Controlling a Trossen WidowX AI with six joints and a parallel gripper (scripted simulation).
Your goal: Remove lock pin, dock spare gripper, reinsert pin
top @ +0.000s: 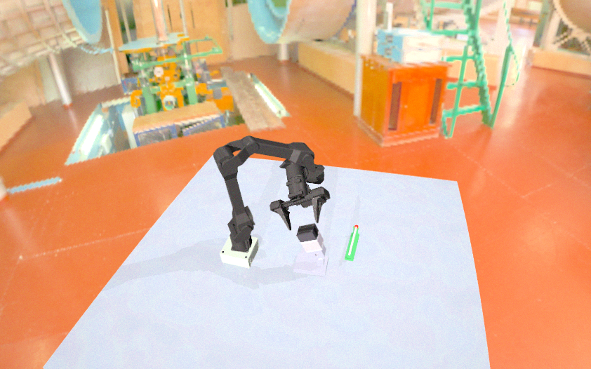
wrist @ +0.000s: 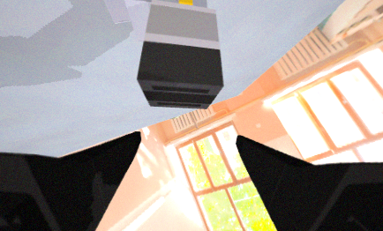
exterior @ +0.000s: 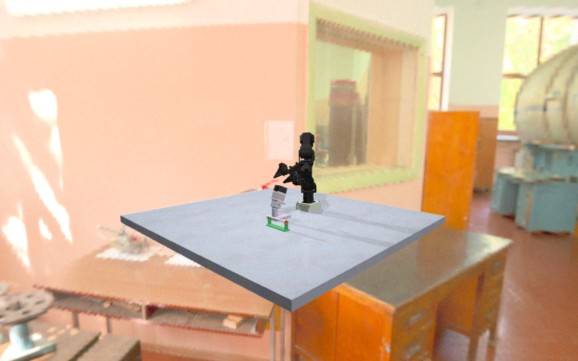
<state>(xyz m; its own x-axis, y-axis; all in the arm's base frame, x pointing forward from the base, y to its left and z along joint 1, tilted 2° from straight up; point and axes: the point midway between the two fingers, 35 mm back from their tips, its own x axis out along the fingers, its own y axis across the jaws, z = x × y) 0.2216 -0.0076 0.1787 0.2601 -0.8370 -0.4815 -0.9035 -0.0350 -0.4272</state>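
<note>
My gripper tip is now 18 cm above the green cradle, 16 cm short of it and 13 cm to the right of it. Also, from my gripper tip: spare gripper (8 cm below, 2 cm to the left, 2 cm ahead); then mount (15 cm below, 3 cm ahead, 2 cm to the left).
</note>
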